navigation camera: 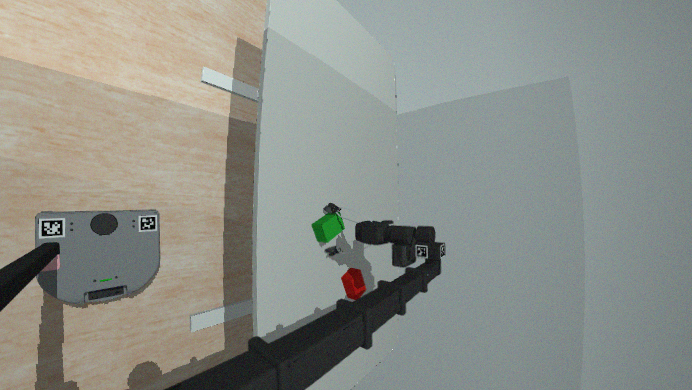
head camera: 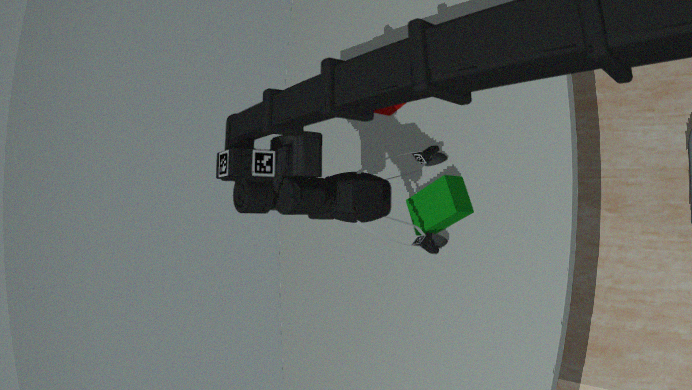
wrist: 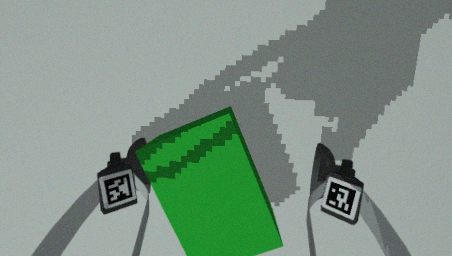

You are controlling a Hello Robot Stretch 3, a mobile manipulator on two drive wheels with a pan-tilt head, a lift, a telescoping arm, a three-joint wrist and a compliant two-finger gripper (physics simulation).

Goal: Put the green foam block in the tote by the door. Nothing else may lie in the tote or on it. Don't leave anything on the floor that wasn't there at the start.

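Frame: origin at the robot's base, x ahead, y left, z up, level; metres.
Seen in the pictures: gripper, fingertip midpoint: (head camera: pixel 443 200); robot's base, link origin: (navigation camera: pixel 104 222).
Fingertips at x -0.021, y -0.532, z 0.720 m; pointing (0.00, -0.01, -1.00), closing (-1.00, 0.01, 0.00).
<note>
Offsets run from my fingertips to a thing's top centre. Level surfaces: height alone.
The green foam block {0.009 m ahead, 0.011 m left, 0.045 m up} (head camera: pixel 440 206) (navigation camera: pixel 327 228) (wrist: pixel 215 205) lies on the light grey surface {0.000 m up} (head camera: pixel 500 310) (navigation camera: pixel 320 125) (wrist: pixel 65 60). My gripper (head camera: pixel 434 199) (navigation camera: pixel 332 230) (wrist: pixel 229 160) is open, with its fingers on either side of the block's near end. In the wrist view the left fingertip is right at the block's left edge, and a gap separates the block from the right finger. Whether the left finger touches the block is unclear. The block's lower end is cut off in the wrist view. The tote and the door do not show.
A red block {0.209 m back, 0.112 m right, 0.045 m up} (head camera: pixel 390 109) (navigation camera: pixel 353 283) lies on the same surface near my arm (head camera: pixel 500 50) (navigation camera: pixel 320 335), which partly hides it in the head view. The surface's edge borders a wooden floor {0.720 m down} (head camera: pixel 645 250) (navigation camera: pixel 150 150). My base (navigation camera: pixel 100 257) stands on that floor, between two pale strips (navigation camera: pixel 217 80) (navigation camera: pixel 207 320).
</note>
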